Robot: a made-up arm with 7 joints. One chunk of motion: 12 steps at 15 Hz.
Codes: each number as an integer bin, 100 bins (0 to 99) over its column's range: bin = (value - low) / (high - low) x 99, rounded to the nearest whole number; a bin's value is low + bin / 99 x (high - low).
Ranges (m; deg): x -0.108..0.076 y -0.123..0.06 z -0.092..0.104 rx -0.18..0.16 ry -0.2..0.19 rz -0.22..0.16
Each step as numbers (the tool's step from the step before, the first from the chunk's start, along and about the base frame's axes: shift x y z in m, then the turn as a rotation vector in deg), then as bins.
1 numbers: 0.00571 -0.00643 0.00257 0.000 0.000 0.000
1 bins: 61 63 48 52 51 57
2 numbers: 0.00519 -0.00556 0.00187 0.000 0.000 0.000
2 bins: 61 64 47 52 51 57
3 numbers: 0.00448 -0.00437 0.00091 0.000 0.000 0.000
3 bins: 61 64 47 52 51 57
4 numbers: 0.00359 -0.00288 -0.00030 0.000 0.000 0.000
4 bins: 60 65 46 52 51 57
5 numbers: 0.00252 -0.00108 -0.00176 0.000 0.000 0.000
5 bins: 59 66 46 52 51 57
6 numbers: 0.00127 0.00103 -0.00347 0.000 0.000 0.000
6 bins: 59 67 45 52 51 57
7 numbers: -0.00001 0.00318 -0.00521 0.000 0.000 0.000
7 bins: 58 68 44 52 51 57
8 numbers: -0.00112 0.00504 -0.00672 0.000 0.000 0.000
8 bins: 58 69 43 52 51 57
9 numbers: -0.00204 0.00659 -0.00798 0.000 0.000 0.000
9 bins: 57 70 42 52 51 57
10 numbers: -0.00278 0.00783 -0.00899 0.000 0.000 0.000
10 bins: 57 71 42 52 51 57
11 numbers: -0.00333 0.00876 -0.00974 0.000 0.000 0.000
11 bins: 56 71 42 52 51 57
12 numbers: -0.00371 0.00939 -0.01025 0.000 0.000 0.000
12 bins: 56 72 41 52 51 57
